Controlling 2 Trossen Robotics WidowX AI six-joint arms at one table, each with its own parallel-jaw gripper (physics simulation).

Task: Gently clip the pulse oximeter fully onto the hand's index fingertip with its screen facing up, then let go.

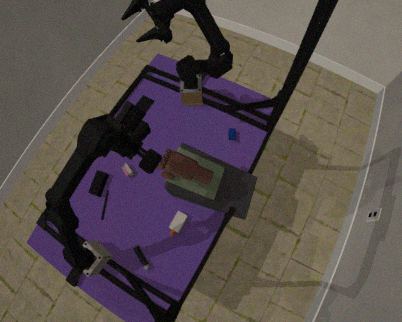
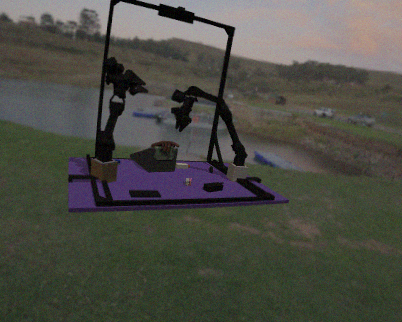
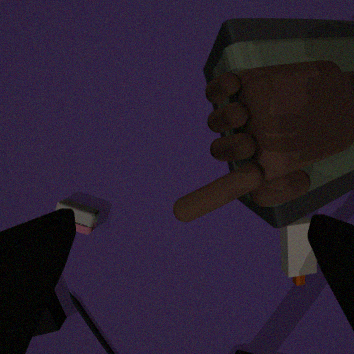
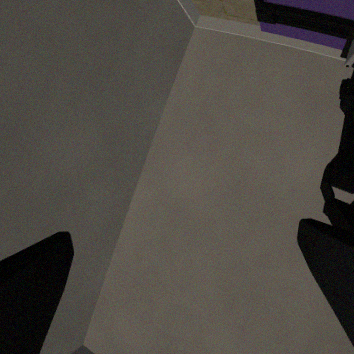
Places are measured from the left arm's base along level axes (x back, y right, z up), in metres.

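Pixels of known places: left gripper, fingertip midpoint: (image 1: 143,152) (image 2: 177,130) (image 3: 194,223); right gripper, fingertip midpoint: (image 1: 129,30) (image 2: 146,88) (image 4: 186,236); left arm's base, origin of the base link: (image 1: 86,258) (image 2: 238,164); right arm's base, origin of the base link: (image 1: 190,83) (image 2: 104,159).
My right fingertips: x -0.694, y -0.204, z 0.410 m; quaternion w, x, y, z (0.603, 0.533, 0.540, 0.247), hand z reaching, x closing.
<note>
For each thing: its top centre in the pictures, then the offset to it from my right fingertips.
- pink block, middle of its top: (image 3: 71,219) (image 1: 126,169) (image 2: 188,179) dx +0.314, dy +0.064, dz -0.484 m
- white box with an orange end, middle of its top: (image 3: 302,256) (image 1: 176,223) dx +0.365, dy +0.391, dz -0.488 m
- blue item, middle of its top: (image 1: 232,133) dx -0.097, dy +0.352, dz -0.483 m
- black box, middle of its top: (image 3: 28,303) (image 1: 96,182) (image 2: 213,184) dx +0.445, dy -0.008, dz -0.480 m
- thin black stick, middle of its top: (image 3: 90,327) (image 1: 104,204) dx +0.498, dy +0.076, dz -0.507 m
- dark cylinder, middle of its top: (image 1: 140,258) dx +0.567, dy +0.358, dz -0.488 m
- flat black slab, middle of its top: (image 2: 145,192) (image 1: 139,108) dx +0.038, dy -0.109, dz -0.508 m
A small white and pink block (image 1: 128,170) (image 2: 188,181) (image 3: 79,216), which looks like the pulse oximeter, lies on the purple table; its screen cannot be made out. The brown hand (image 1: 187,167) (image 2: 165,145) (image 3: 295,112) rests on a green pad on a dark wedge. Its index finger (image 3: 217,194) sticks out past the wedge, with a bare tip. My left gripper (image 1: 150,161) (image 2: 181,127) (image 3: 194,223) is open and empty, above the table near the hand's finger side. My right gripper (image 1: 131,29) (image 2: 145,87) (image 4: 186,236) is open and empty, raised away from the hand.
A white box with an orange end (image 1: 178,221) (image 3: 300,250), a blue item (image 1: 232,134), a black box (image 1: 98,183) (image 2: 213,186), a thin black stick (image 1: 104,205), a dark cylinder (image 1: 141,256) and a flat black slab (image 2: 145,193) lie on the table. A black frame (image 2: 224,82) rises behind.
</note>
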